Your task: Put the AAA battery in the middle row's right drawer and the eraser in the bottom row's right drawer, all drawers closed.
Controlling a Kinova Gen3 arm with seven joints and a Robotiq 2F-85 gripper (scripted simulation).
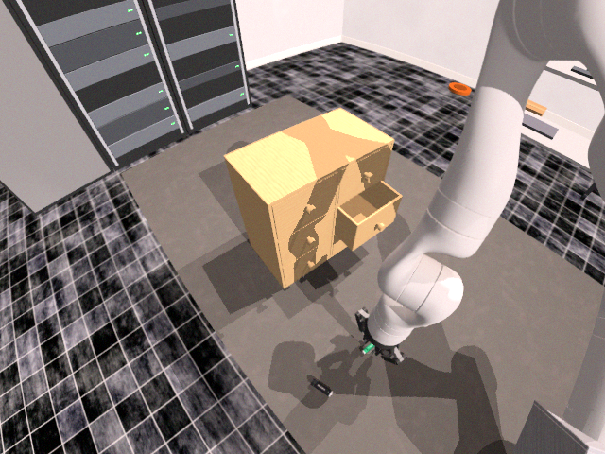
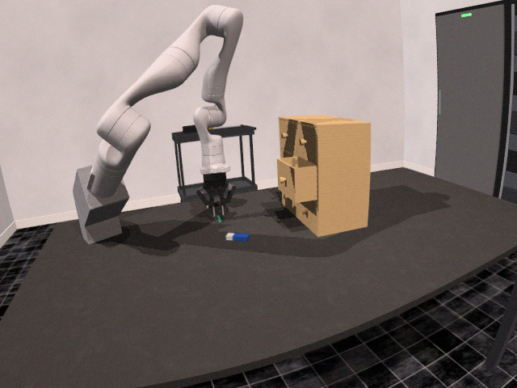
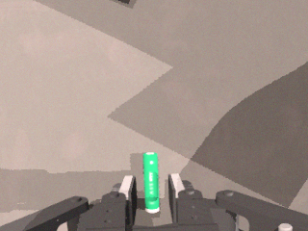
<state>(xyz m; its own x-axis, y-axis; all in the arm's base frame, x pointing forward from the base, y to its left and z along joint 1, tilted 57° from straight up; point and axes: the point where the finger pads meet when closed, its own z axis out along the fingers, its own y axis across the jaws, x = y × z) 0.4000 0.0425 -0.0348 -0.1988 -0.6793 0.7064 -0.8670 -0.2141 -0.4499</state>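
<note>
Right now the green AAA battery is 30 mm below my hand. Round my hand: dark AAA battery 30 mm ahead, 140 mm to the left, 30 mm below; white eraser 10 mm behind, 170 mm to the right, 30 mm below.
</note>
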